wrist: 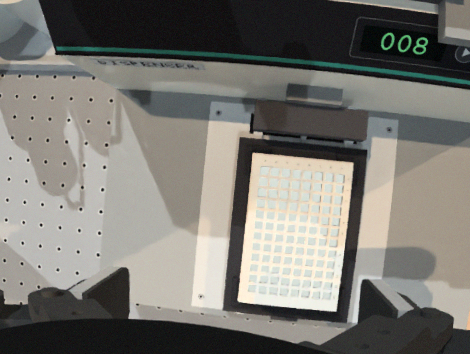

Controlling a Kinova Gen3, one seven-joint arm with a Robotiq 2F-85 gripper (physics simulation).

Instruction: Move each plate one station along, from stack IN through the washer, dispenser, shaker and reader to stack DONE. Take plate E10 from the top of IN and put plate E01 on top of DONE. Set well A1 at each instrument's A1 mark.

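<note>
A plate [296,232] with pale blue-green wells lies in the black nest [233,225] of the dispenser [150,65], its long side running away from the dispenser's front. Its well letters and the A1 mark are too small to read. My gripper [242,301] is open and empty, with one finger to the left and one to the right of the plate's near end, clear of it. The other stations and the stacks IN and DONE do not show in the wrist view.
The dispenser's display [404,43] reads 008. A brown-grey block [310,121] stands at the far end of the nest, below the dispenser's front. A light base plate [216,200] with screws lies under the nest. A perforated board [55,175] is at the left.
</note>
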